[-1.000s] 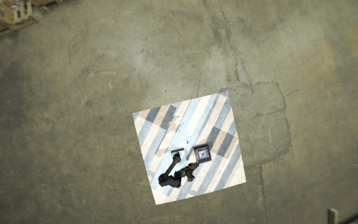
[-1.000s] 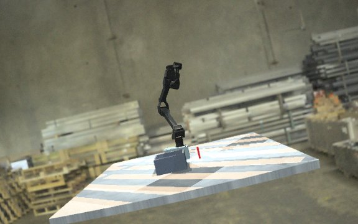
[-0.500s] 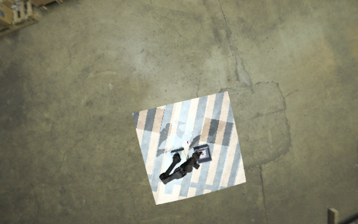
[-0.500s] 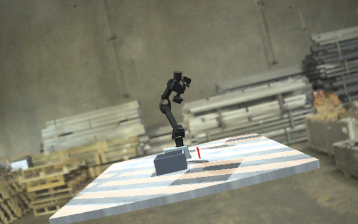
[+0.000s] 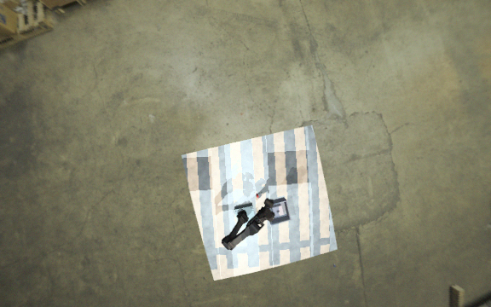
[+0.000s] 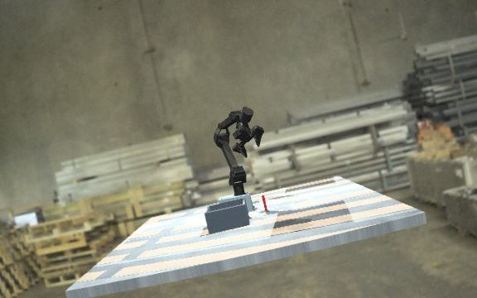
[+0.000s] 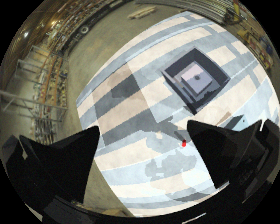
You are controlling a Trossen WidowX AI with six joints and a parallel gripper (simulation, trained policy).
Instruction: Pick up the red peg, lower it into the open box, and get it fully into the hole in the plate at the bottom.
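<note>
Right now my gripper tip is 7 cm past the red peg, 1 cm to the right of it and 27 cm above it. Also, from my gripper tip: plate: 6 cm ahead, 19 cm to the right, 27 cm below; then dark grey box: 6 cm ahead, 19 cm to the right, 29 cm below.
</note>
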